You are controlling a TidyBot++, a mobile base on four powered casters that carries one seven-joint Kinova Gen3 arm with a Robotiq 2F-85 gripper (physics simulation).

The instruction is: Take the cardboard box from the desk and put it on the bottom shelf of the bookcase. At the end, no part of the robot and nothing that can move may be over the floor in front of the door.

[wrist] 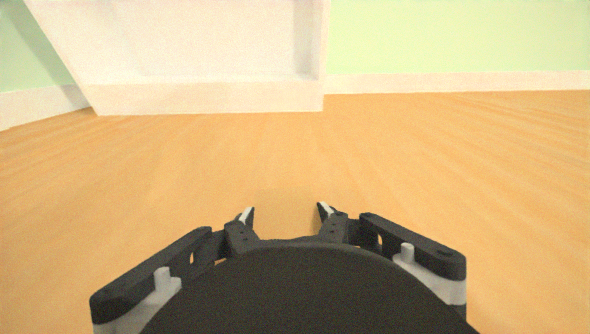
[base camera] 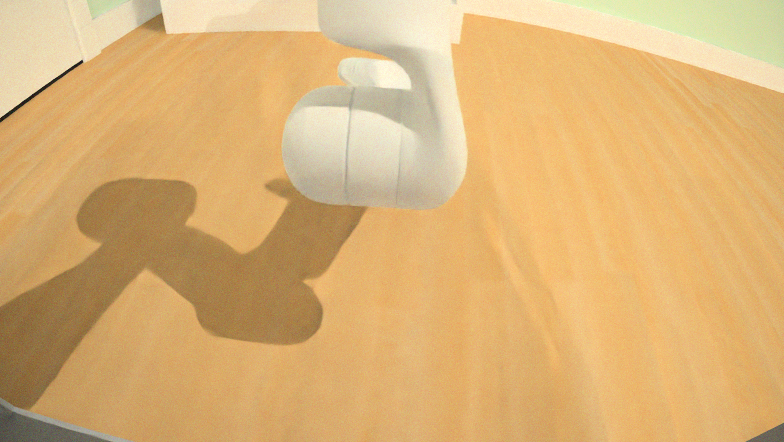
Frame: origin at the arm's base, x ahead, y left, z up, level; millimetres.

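Seen in the pictures: gripper, between the fingertips: (wrist: 286, 214).
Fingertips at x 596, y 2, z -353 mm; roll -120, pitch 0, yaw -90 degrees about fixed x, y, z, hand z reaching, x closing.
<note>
A point is followed by its place in that frame.
The tan cardboard box (wrist: 286, 212) @(z -347, x 592, y 2 mm) shows faintly between the fingertips in the wrist view, nearly the same colour as the floor. My gripper (wrist: 286, 214) @(z -353, x 596, y 2 mm) is shut on it, with one finger at each side. Most of the box is hidden behind the dark gripper body, and I cannot tell whether it touches the floor. The white bookcase (wrist: 210, 98) @(z -346, x 1120, y 235 mm) (base camera: 247, 19) @(z -363, x 1130, y 385 mm) stands ahead, a little to the left in the wrist view, with its low bottom shelf facing me. The gripper and the box do not show in the base view. The desk does not show in either view.
A pale door (base camera: 35, 49) @(z -300, x 845, y 826 mm) with a dark gap under it is at the left of the base view. The white arm (base camera: 373, 148) @(z -171, x 285, y 1 mm) hangs over the wooden floor (base camera: 549, 219) @(z -397, x 491, y -215 mm) and casts a shadow to the left. A green wall (wrist: 460, 35) @(z -160, x 1380, y -834 mm) with a white baseboard runs right of the bookcase.
</note>
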